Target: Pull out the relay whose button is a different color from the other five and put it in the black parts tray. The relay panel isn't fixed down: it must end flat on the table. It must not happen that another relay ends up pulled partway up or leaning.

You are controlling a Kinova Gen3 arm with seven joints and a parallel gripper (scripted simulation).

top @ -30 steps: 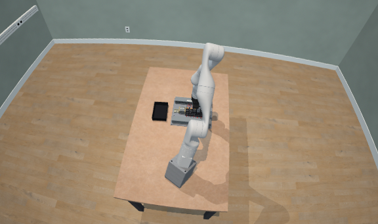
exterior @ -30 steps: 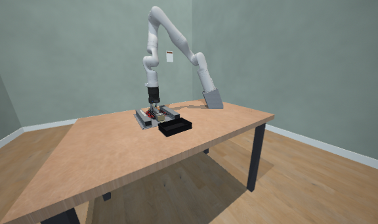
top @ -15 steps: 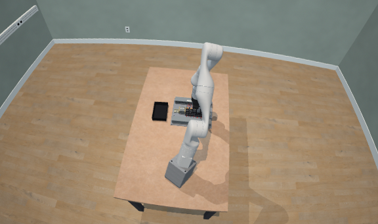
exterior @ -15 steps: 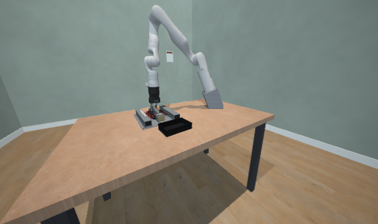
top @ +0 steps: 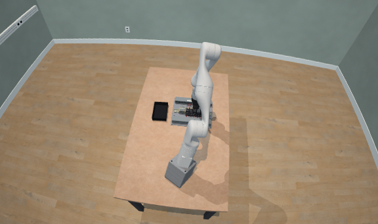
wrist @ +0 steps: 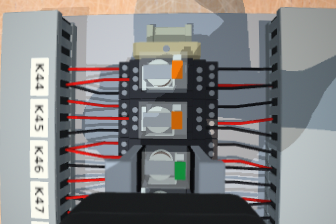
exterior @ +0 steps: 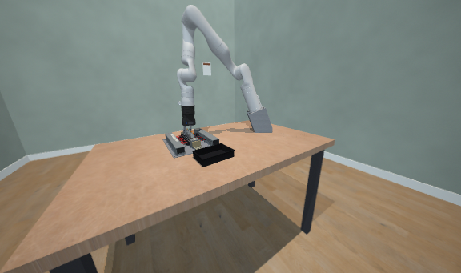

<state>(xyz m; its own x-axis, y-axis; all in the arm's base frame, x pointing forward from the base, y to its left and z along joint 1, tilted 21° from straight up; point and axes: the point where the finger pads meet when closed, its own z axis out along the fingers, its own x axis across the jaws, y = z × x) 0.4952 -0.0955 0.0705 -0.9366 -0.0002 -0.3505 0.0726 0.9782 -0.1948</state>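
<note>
My gripper is now 5 cm to the right of the relay panel and 4 cm above it. From my hand the other things lie so: black parts tray: 30 cm to the left, 4 cm below.
</note>
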